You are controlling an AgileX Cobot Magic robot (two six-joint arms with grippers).
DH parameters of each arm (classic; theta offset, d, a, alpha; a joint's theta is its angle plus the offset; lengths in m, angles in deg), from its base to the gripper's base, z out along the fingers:
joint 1: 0 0.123 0 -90
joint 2: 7.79 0 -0.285 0
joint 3: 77.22 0 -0.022 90
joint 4: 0 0.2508 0 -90
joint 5: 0 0 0.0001 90
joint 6: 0 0.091 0 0
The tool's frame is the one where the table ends.
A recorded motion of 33 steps. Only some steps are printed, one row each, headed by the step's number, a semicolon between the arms.
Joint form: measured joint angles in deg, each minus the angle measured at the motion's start. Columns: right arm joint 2, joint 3, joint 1, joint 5, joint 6, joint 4; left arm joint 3, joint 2, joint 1, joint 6, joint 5, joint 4.
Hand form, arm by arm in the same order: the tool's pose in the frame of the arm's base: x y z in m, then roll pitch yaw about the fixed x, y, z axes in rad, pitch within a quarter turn. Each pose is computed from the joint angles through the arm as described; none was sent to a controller.
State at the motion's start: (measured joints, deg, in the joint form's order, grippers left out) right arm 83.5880 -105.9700 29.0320 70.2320 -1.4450 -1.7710; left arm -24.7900 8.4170 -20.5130 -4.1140 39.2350 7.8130
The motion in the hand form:
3: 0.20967 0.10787 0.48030 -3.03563 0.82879 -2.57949; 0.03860 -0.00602 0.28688 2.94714 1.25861 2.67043
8: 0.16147 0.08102 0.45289 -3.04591 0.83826 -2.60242; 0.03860 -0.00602 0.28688 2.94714 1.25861 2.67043
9: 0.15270 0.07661 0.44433 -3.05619 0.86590 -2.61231; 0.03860 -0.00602 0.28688 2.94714 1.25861 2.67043
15: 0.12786 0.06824 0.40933 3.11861 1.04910 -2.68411; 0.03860 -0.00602 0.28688 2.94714 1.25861 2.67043
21: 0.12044 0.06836 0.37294 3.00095 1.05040 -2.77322; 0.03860 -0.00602 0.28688 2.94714 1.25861 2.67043
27: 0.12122 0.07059 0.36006 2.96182 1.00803 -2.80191; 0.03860 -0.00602 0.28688 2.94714 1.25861 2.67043
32: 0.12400 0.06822 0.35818 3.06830 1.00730 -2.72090; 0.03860 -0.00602 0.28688 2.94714 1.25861 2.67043
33: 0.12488 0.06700 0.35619 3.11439 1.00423 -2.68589; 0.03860 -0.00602 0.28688 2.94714 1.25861 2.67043
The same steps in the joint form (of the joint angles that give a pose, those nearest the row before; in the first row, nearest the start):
3: -10.01 9.49 -0.52 0.00 0.15 -1.79; 0.00 0.00 0.00 0.00 0.00 0.05
8: -23.04 25.48 -0.52 -3.41 1.45 -2.27; 0.00 0.00 0.00 0.00 0.00 0.05
9: -26.08 29.68 -0.52 -6.10 1.98 -2.13; 0.00 0.00 0.00 0.00 0.00 0.05
15: -36.80 45.90 -0.51 -22.08 3.21 0.85; 0.00 0.00 0.00 0.00 0.00 0.05
21: -40.82 55.94 -0.52 -28.44 3.31 4.20; 0.00 0.00 0.00 0.00 0.00 0.05
27: -40.67 58.25 -0.52 -28.67 3.31 5.72; 0.00 0.00 0.00 0.00 0.00 0.05
32: -40.38 58.45 -0.51 -28.73 3.28 2.47; 0.00 0.00 0.00 0.00 0.00 0.05
33: -40.38 58.83 -0.51 -28.86 3.28 1.05; 0.00 0.00 0.00 0.00 0.00 0.05

